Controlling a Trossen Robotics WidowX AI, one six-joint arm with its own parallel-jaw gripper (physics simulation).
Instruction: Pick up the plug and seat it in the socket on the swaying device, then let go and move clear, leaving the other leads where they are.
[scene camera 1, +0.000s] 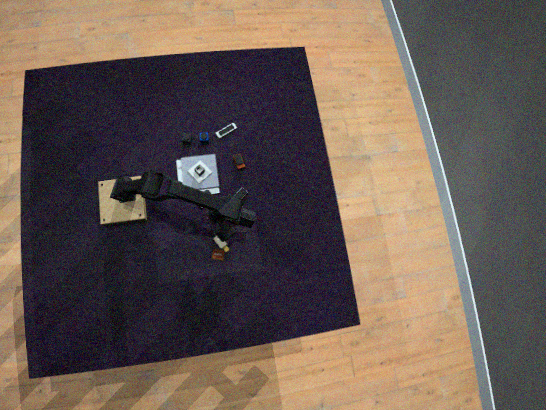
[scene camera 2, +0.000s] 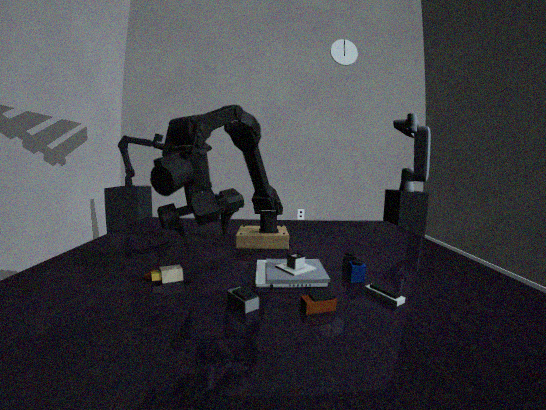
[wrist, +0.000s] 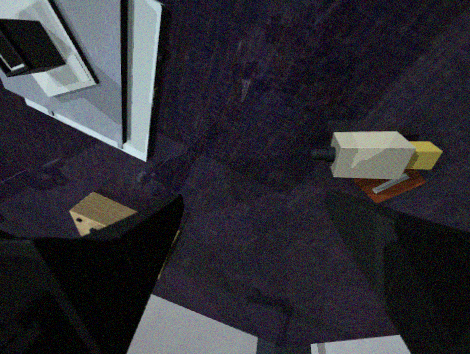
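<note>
The plug (scene camera 1: 220, 242) (scene camera 2: 171, 274) (wrist: 372, 155) is a cream block with a yellow end and a short dark stub at its other end. It lies at the upper right in the wrist view, by a flat orange-brown piece (scene camera 1: 218, 255) (wrist: 395, 193). The device (scene camera 1: 210, 162) (scene camera 2: 320, 276) (wrist: 100, 30) is a grey platform bearing a tilted white plate with a small dark-topped socket (scene camera 1: 199, 170) (scene camera 2: 296, 261) (wrist: 42, 45). My gripper (scene camera 2: 201, 230) (wrist: 253, 198) is open and empty, above the table and apart from the plug, which lies beyond its right finger in the wrist view.
Other leads' blocks stand around the device: orange (scene camera 1: 239, 161) (scene camera 2: 320, 305), blue (scene camera 1: 204, 136) (scene camera 2: 357, 272), black (scene camera 1: 186, 138), white (scene camera 1: 219, 134) (scene camera 2: 398, 301) and grey (scene camera 2: 251, 304). My arm's wooden base (scene camera 1: 107, 215) (scene camera 2: 262, 241) (wrist: 102, 212) is beside the device.
</note>
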